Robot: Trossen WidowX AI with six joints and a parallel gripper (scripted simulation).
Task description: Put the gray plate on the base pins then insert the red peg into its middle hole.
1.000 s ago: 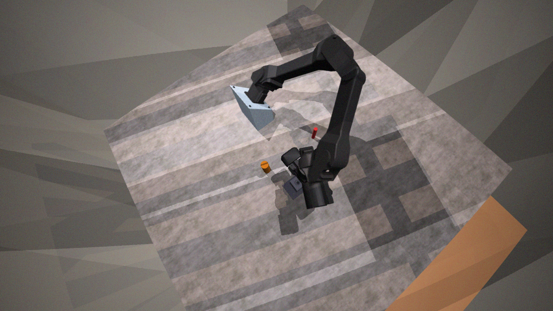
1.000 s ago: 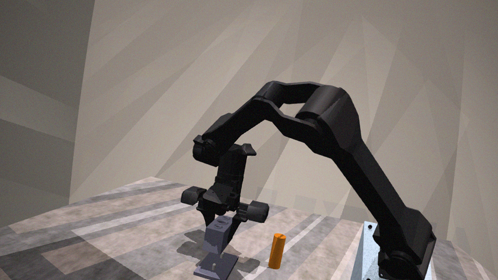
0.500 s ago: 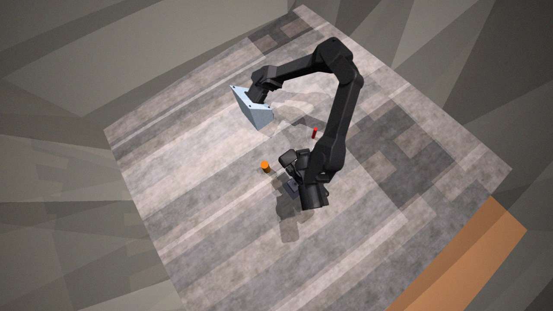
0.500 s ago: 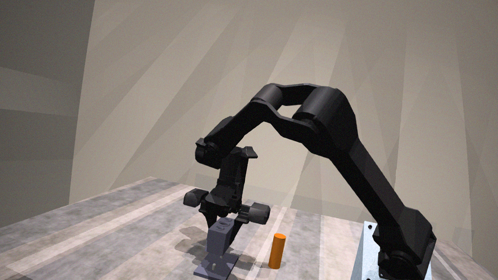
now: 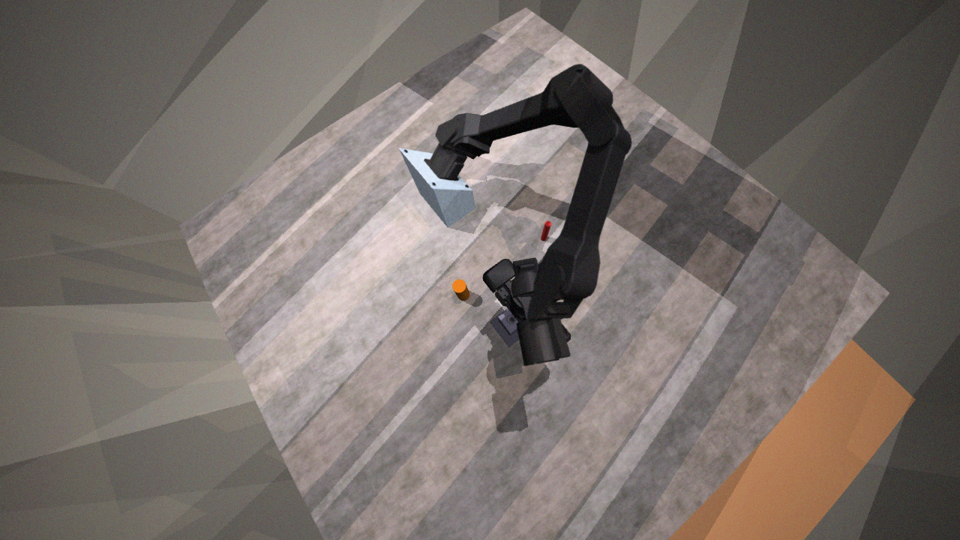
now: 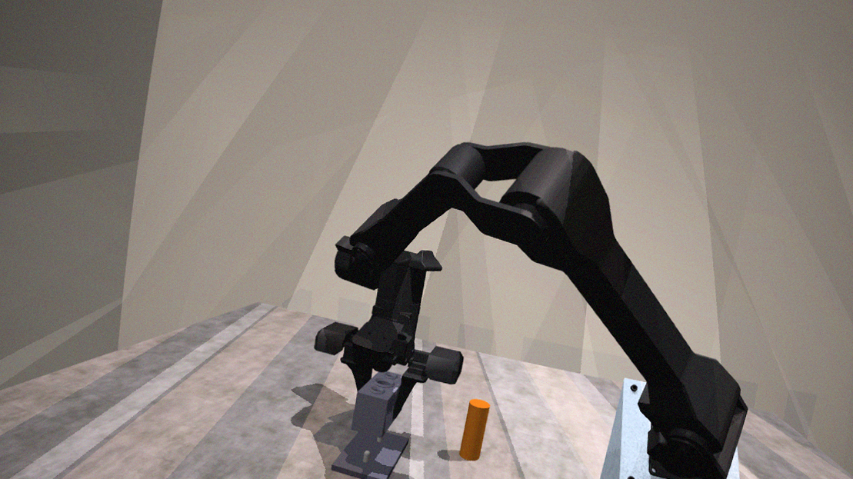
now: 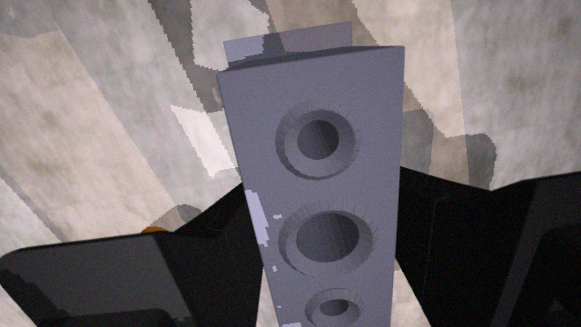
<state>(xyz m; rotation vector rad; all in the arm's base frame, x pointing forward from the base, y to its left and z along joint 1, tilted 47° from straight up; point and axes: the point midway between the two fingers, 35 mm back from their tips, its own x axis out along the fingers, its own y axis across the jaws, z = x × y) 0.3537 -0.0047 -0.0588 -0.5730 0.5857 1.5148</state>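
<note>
The base is 5 cm below my gripper tip. Round my gripper tip: orange cylinder (12 cm behind, 7 cm to the right, 2 cm below); then red peg (12 cm behind, 17 cm to the left, 2 cm below); then gray plate (3 cm above).
</note>
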